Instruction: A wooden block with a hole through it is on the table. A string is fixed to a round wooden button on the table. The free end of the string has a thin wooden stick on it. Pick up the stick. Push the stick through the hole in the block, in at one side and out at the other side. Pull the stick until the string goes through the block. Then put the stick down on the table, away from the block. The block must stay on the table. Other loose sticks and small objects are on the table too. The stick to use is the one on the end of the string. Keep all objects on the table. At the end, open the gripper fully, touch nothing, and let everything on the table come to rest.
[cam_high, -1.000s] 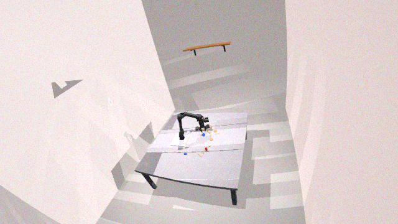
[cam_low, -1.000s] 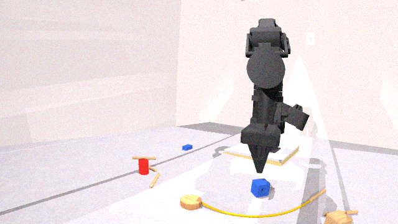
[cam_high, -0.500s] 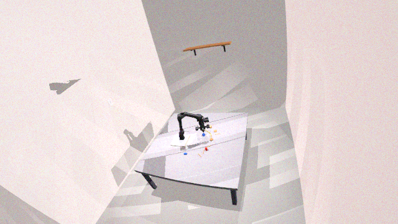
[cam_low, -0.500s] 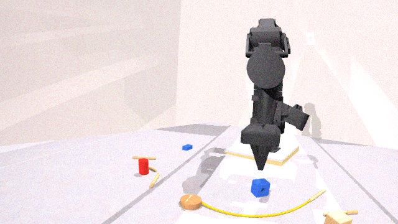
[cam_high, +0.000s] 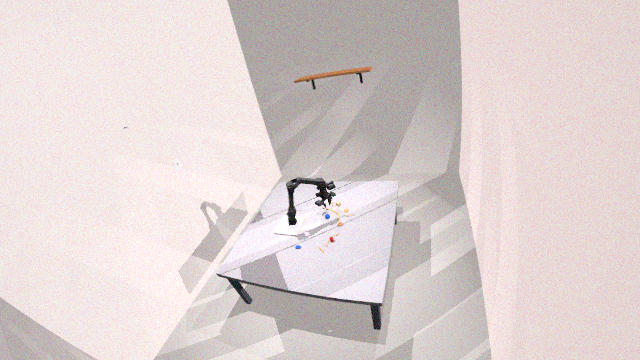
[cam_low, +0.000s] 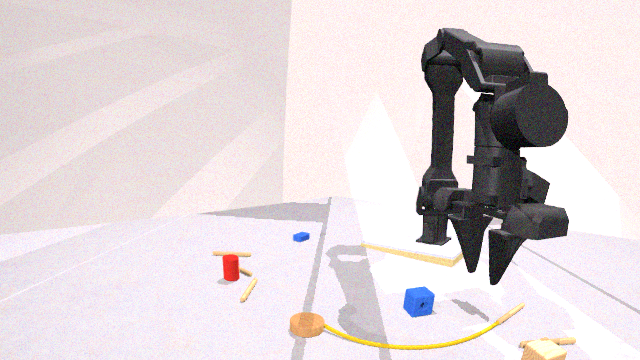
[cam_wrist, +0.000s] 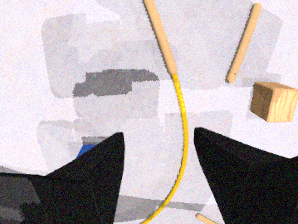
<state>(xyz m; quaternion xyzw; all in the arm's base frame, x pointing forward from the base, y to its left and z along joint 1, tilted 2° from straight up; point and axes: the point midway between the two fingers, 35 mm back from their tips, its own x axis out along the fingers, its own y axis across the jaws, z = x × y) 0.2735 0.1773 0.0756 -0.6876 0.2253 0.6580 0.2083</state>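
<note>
The yellow string is 10 mm behind my gripper tip, 30 mm to the left of it and 60 mm below it. Round my gripper tip: round wooden button (140 mm ahead, 160 mm to the right, 60 mm below); then light wooden piece (70 mm ahead, 90 mm to the left, 50 mm below); then thin wooden stick (30 mm behind, 40 mm to the left, 60 mm below).
</note>
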